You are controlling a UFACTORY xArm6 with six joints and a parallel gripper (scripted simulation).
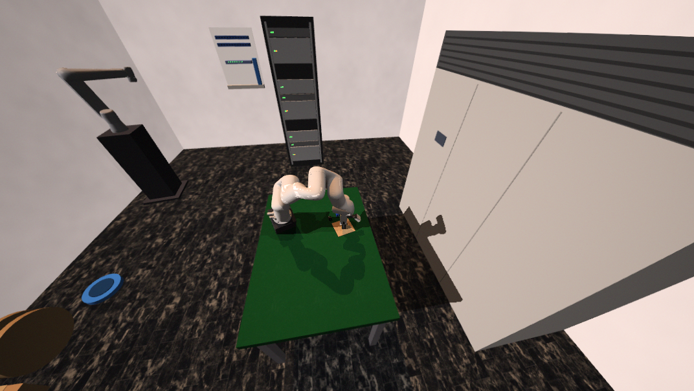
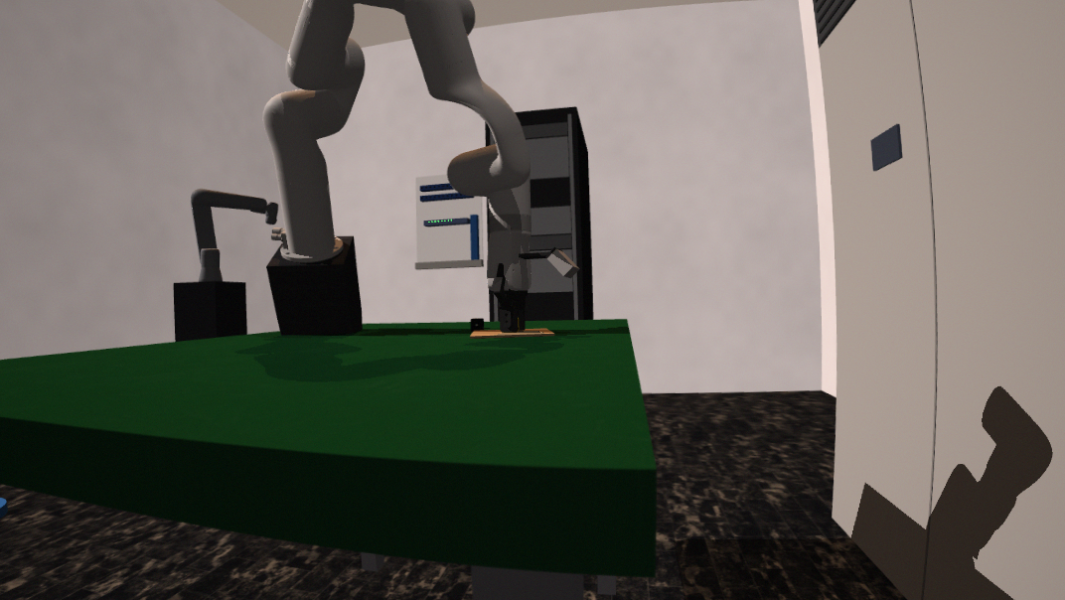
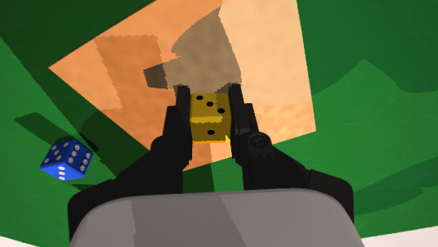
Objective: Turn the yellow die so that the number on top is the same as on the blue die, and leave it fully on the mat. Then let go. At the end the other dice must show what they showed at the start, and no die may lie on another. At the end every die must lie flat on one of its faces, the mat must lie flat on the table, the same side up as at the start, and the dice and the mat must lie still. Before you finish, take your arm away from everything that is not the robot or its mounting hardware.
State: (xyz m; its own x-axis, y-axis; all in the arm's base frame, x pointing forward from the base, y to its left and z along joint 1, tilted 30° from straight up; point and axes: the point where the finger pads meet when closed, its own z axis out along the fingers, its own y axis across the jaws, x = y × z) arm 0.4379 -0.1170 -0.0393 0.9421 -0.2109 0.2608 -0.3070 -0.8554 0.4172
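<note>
The mat is 2 cm below my hand. Also, from my hand: black die (11 cm to the left, 8 cm behind, 1 cm below); then yellow die (1 cm below); then blue die (14 cm to the left, 1 cm below, 1 cm behind).
</note>
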